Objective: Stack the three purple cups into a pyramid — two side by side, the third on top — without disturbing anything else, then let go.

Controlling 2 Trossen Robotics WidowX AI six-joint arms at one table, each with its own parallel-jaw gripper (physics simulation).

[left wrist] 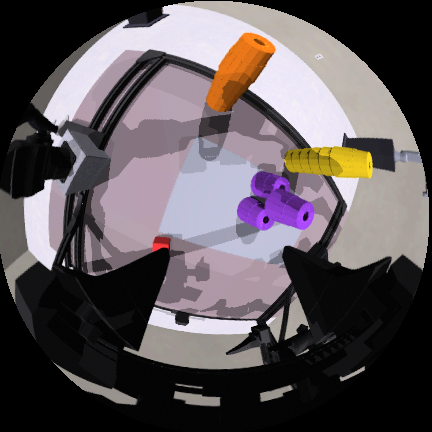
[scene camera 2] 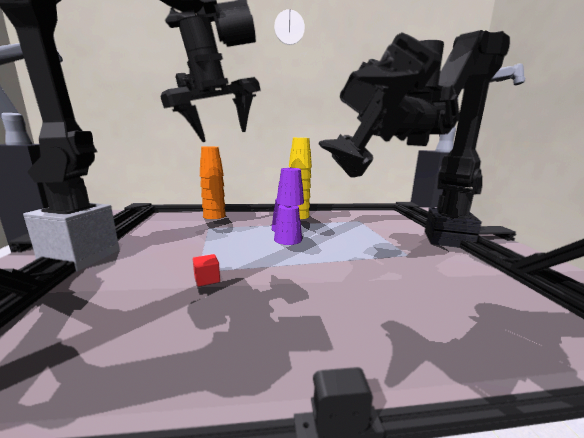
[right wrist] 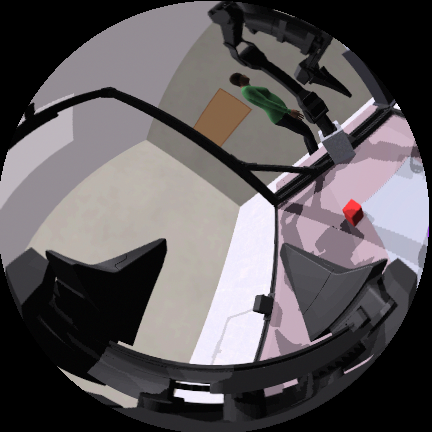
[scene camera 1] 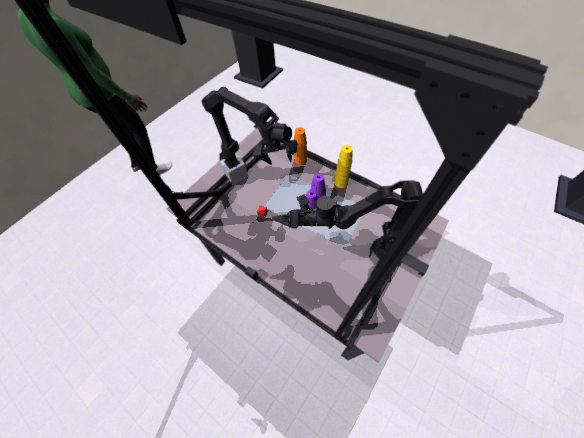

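Seen in the pictures: left gripper, fingertip midpoint: point(left wrist: 227, 253) point(scene camera 2: 224, 136) point(scene camera 1: 281, 163); right gripper, fingertip midpoint: point(scene camera 2: 336, 113) point(right wrist: 225, 247) point(scene camera 1: 274, 217); left arm's base, link origin: point(left wrist: 63, 161) point(scene camera 2: 69, 208) point(right wrist: 328, 129) point(scene camera 1: 232, 162); right arm's base, link origin: point(scene camera 2: 453, 213) point(scene camera 1: 389, 244).
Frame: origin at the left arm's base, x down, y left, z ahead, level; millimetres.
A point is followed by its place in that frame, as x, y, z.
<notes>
Three purple cups, narrow ends up, form a pyramid on the pale blue mat point(scene camera 1: 285, 197) @(106, 135, 287) point(scene camera 2: 350, 242) @(106, 241, 555) point(left wrist: 200, 200) @(106, 138, 291). The top cup point(scene camera 1: 318, 184) @(-47, 244, 414) point(scene camera 2: 290, 186) @(-29, 231, 399) point(left wrist: 287, 207) @(-43, 247, 368) rests over two lower cups and looks nearly upright. One lower cup point(scene camera 1: 311, 200) @(38, 201, 419) point(scene camera 2: 288, 227) @(63, 188, 406) point(left wrist: 252, 211) @(41, 208, 373) stands in front in scene camera 2; the other point(scene camera 2: 275, 217) @(66, 266, 351) point(left wrist: 265, 184) @(46, 273, 349) is mostly hidden behind it there. My left gripper point(scene camera 2: 224, 135) @(-143, 137, 277) point(left wrist: 227, 253) @(-143, 137, 277) is open and empty, high and left of the cups in scene camera 2. My right gripper point(scene camera 2: 345, 154) point(right wrist: 225, 247) @(-176, -51, 517) is open and empty, raised to their right there.
An orange cup stack point(scene camera 1: 300, 147) @(-29, 330, 154) point(scene camera 2: 212, 182) point(left wrist: 240, 72) @(-52, 323, 142) and a yellow one point(scene camera 1: 343, 167) @(-47, 404, 403) point(scene camera 2: 301, 150) point(left wrist: 327, 161) @(-47, 399, 369) stand upright behind the mat. A red cube point(scene camera 1: 262, 211) @(66, -17, 314) point(scene camera 2: 206, 270) @(77, -30, 311) point(left wrist: 161, 243) @(68, 4, 291) point(right wrist: 353, 212) @(66, -8, 318) lies near the mat's front left corner in scene camera 2.
</notes>
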